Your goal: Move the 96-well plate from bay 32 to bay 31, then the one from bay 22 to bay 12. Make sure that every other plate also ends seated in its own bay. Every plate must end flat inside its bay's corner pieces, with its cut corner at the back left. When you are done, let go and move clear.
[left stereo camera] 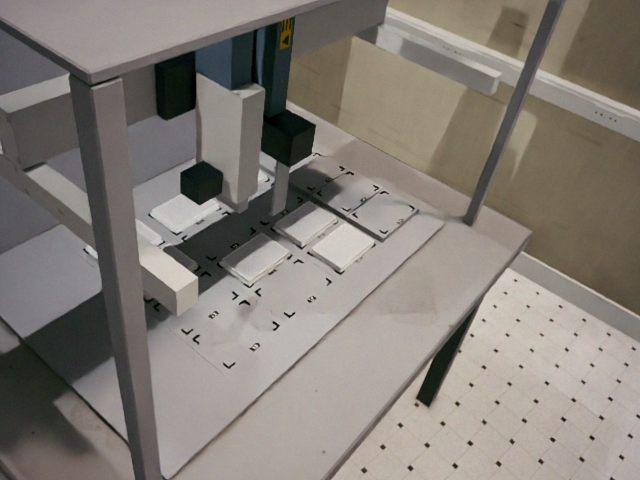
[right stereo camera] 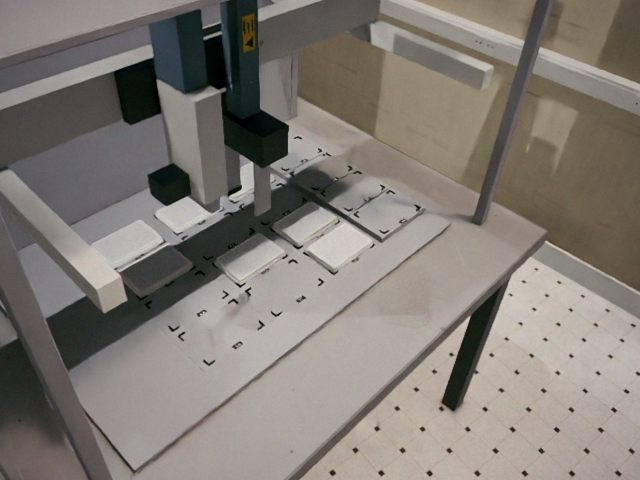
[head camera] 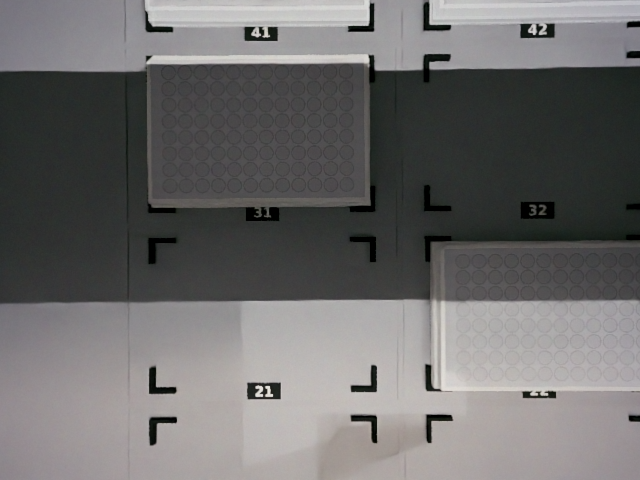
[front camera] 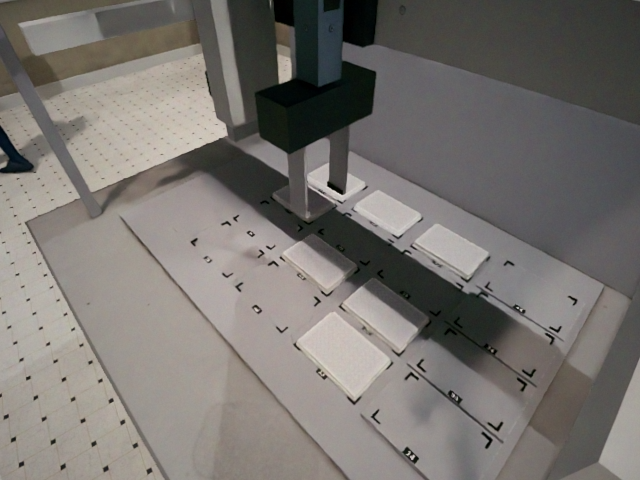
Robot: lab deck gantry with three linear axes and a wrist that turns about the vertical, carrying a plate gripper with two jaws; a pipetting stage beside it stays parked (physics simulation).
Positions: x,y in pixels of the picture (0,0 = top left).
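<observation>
My gripper: in left stereo camera view (pixel 260 200), right stereo camera view, front camera view; out of frame in head camera view. Same spot on my gripper: (front camera: pixel 339 141) and (right stereo camera: pixel 232 151). White 96-well plate: in left stereo camera view, right stereo camera view (pixel 245 261), head camera view, front camera view (pixel 321 264). Same spot on the plate: (head camera: pixel 505 315) and (left stereo camera: pixel 246 261).
</observation>
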